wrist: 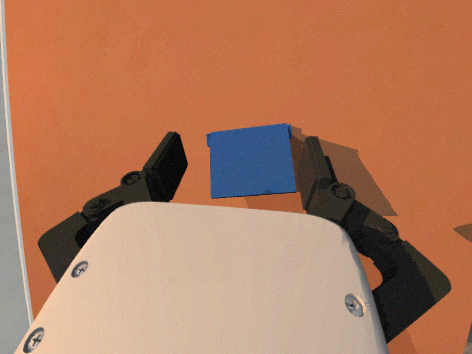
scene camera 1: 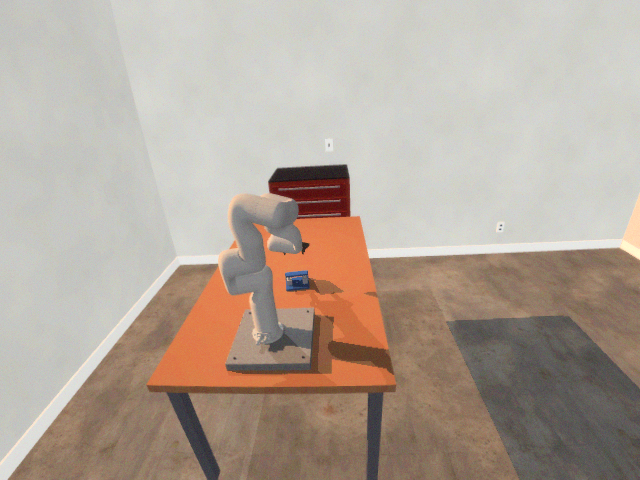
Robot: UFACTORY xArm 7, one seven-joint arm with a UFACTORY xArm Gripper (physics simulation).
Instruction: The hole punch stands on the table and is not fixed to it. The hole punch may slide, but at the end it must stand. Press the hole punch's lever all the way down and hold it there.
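Where they show: gripper, fingertip midpoint: (wrist: 240, 150); arm's base, link origin: (scene camera 1: 268, 332).
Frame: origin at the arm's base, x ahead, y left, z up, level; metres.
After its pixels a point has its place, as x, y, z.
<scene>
The small blue hole punch (scene camera 1: 297, 282) {0.404, -0.036, -0.024} (wrist: 251, 172) {0.390, -0.041, 0.039} stands upright on the orange table (scene camera 1: 336, 240) {0.927, -0.191, -0.036} (wrist: 240, 60) {0.562, 0.007, -0.036}. Its lever is the blue top plate; in the scene view it sits above the base with a grey gap between them, so it looks raised. In the wrist view the plate shows from above and hides the base. My gripper (scene camera 1: 294, 253) {0.414, -0.033, 0.150} (wrist: 240, 150) {0.414, -0.033, 0.150} is open and empty. Its black fingers appear on either side of the punch in the wrist view, but the gripper is still above it, touching nothing. The arm partly hides the fingers in the scene view.
The arm's grey base plate (scene camera 1: 294, 356) {-0.116, -0.134, -0.001} is on the near part of the table, in front of the punch. A red drawer cabinet (scene camera 1: 310, 189) stands beyond the table's far end, by the wall. Shadows fall to the right of the punch.
</scene>
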